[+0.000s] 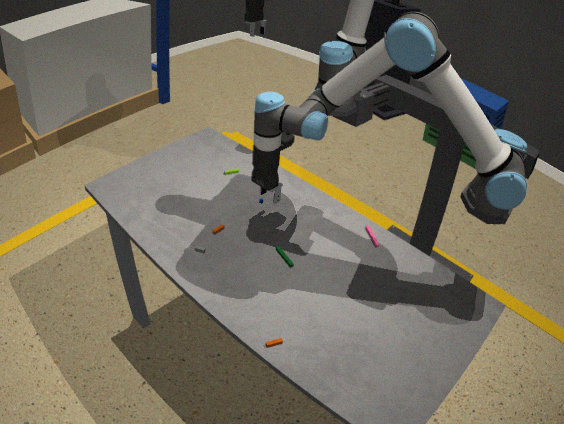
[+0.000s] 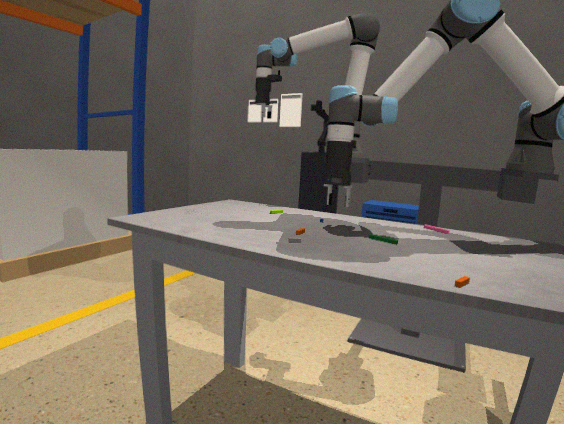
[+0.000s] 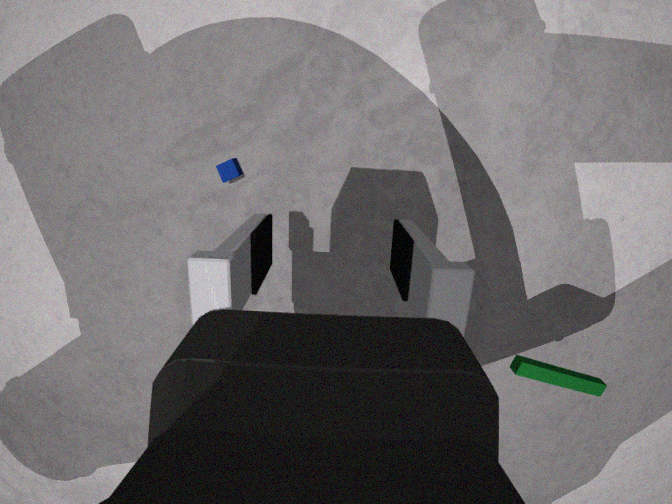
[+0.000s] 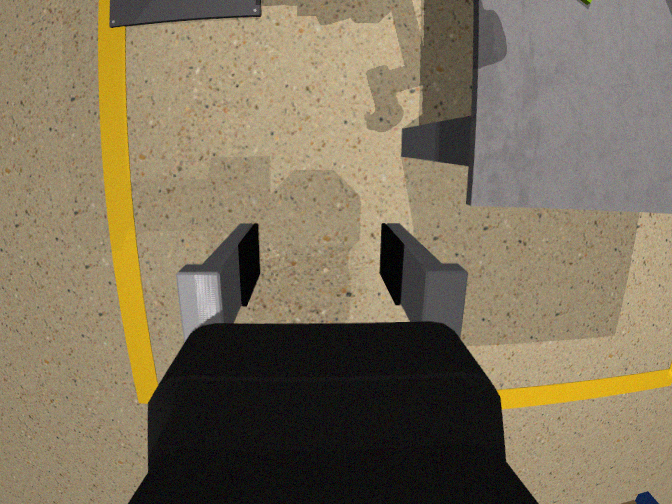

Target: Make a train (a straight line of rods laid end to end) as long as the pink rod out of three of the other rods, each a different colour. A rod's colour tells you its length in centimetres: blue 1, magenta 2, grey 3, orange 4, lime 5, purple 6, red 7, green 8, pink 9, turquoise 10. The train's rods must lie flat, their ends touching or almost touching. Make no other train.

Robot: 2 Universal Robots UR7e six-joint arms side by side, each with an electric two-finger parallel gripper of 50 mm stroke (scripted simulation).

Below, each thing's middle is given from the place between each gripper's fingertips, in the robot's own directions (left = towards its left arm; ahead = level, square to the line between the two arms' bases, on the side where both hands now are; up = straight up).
Now: the green rod (image 3: 522, 366) 18 cm to the left of my left hand (image 1: 269, 197), 8 cm below it and 8 cm ahead of it.
My right gripper is now 43 cm short of the green rod, 77 cm to the right of it and 40 cm above it.
